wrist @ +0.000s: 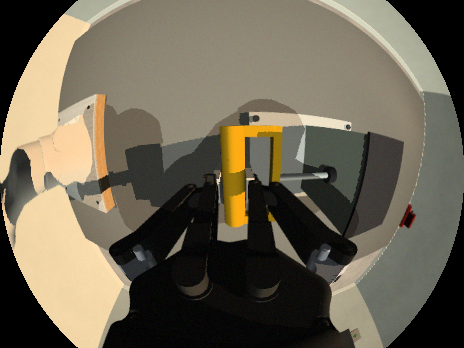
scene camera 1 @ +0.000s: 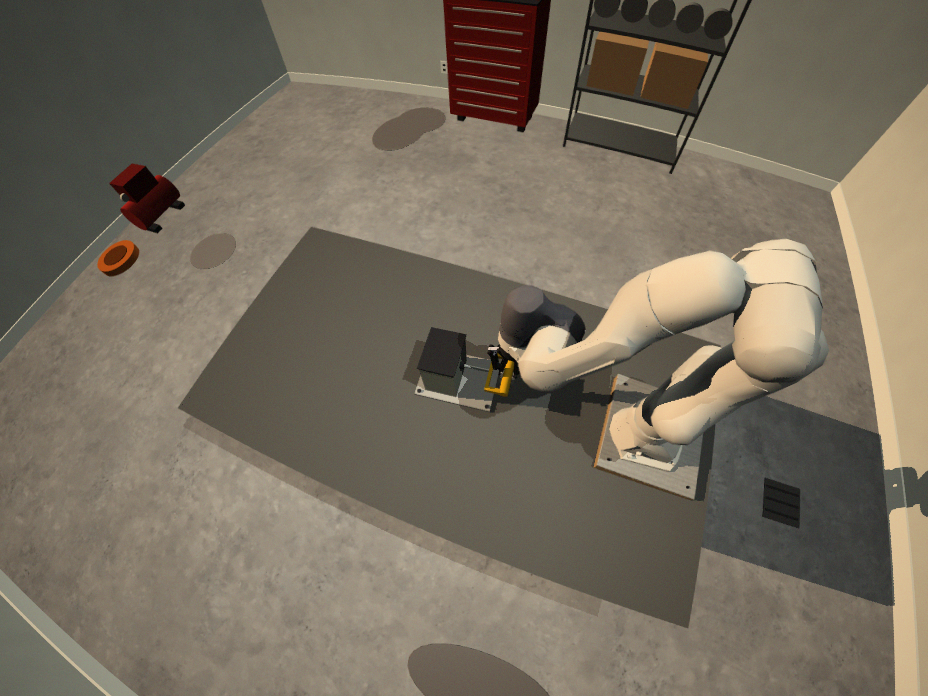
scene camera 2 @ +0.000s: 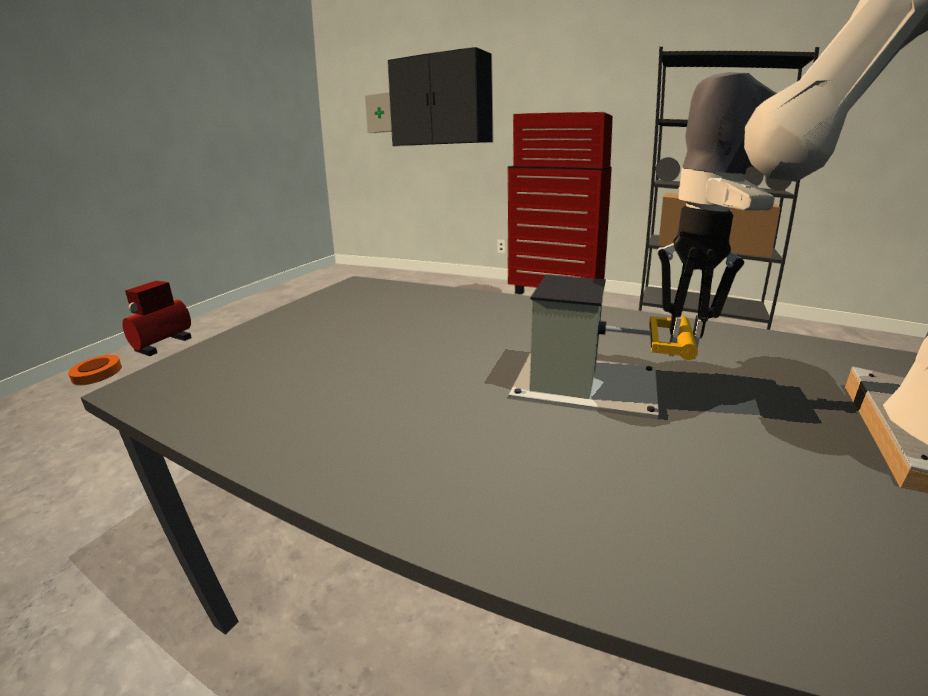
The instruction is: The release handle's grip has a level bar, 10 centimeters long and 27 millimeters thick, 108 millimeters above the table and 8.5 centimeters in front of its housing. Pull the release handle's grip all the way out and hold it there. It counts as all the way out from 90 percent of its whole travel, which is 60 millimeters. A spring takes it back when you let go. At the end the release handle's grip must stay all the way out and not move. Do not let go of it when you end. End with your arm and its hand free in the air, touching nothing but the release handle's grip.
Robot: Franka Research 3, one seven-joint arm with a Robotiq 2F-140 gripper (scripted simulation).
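Scene camera 2 shows my gripper (scene camera 2: 681,354). Visible in the wrist view: my gripper (wrist: 234,170) and a grey housing (wrist: 363,169).
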